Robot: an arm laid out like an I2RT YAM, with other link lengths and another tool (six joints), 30 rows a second.
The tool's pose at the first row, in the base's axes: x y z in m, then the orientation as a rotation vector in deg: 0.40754 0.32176 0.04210 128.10 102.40 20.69
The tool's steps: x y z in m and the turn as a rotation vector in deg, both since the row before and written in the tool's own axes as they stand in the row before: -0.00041 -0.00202 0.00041 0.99 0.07 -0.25; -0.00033 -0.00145 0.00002 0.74 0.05 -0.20; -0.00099 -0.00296 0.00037 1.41 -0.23 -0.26; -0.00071 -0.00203 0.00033 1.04 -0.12 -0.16; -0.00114 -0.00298 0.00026 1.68 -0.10 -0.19; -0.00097 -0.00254 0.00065 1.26 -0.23 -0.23; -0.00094 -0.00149 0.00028 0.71 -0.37 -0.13; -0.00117 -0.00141 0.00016 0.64 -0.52 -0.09; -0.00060 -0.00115 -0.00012 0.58 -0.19 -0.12; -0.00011 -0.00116 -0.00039 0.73 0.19 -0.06; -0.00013 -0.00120 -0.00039 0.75 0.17 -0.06; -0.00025 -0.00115 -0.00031 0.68 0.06 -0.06; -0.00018 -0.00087 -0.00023 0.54 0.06 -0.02; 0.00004 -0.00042 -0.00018 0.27 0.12 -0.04; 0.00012 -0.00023 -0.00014 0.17 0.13 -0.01
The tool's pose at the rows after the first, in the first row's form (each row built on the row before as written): 0.40575 0.32177 0.04100 128.54 103.26 19.91; 0.40435 0.32175 0.04049 128.85 103.92 19.32; 0.40153 0.32138 0.03916 129.47 104.88 17.82; 0.39959 0.32108 0.03822 129.97 105.58 16.77; 0.39664 0.32055 0.03711 130.85 106.67 15.17; 0.39421 0.32008 0.03582 131.37 107.50 13.76; 0.39267 0.31944 0.03519 131.58 107.85 12.67; 0.39113 0.31856 0.03471 131.74 108.05 11.47; 0.38989 0.31820 0.03459 131.93 108.40 10.71; 0.38868 0.31833 0.03474 132.40 108.94 10.27; 0.38743 0.31844 0.03490 132.88 109.48 9.78; 0.38622 0.31842 0.03501 133.27 109.93 9.22; 0.38531 0.31841 0.03510 133.61 110.26 8.79; 0.38488 0.31853 0.03521 133.78 110.50 8.68; 0.38466 0.31869 0.03532 133.93 110.66 8.68
